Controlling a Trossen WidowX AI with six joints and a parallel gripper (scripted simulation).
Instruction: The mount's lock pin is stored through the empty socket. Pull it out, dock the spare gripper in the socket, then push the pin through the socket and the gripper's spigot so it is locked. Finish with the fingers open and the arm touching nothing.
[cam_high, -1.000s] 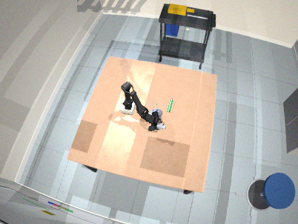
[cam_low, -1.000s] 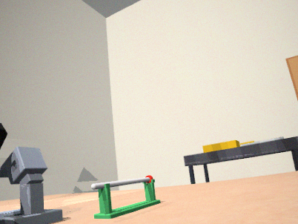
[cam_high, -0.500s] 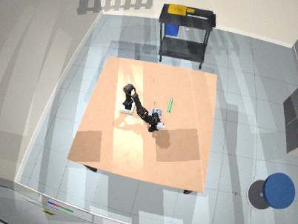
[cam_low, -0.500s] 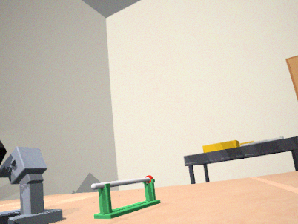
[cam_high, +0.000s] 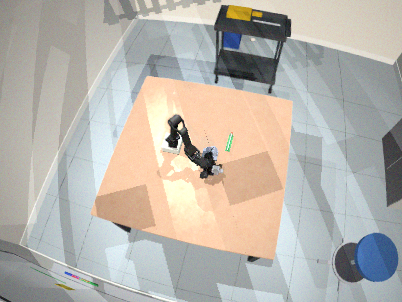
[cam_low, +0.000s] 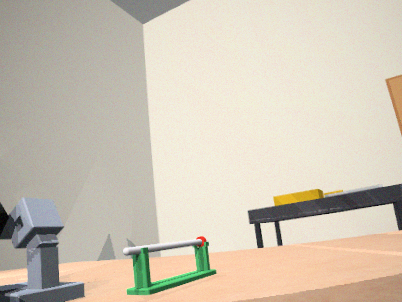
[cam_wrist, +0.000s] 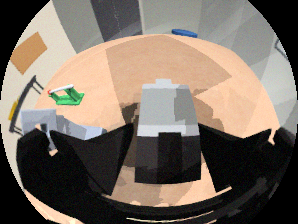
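The spare gripper lies 10 mm above my gripper tip. Also, from my gripper tip: socket 130 mm to the left, 30 mm behind, 30 mm above; then green cradle 230 mm to the left, 100 mm ahead.
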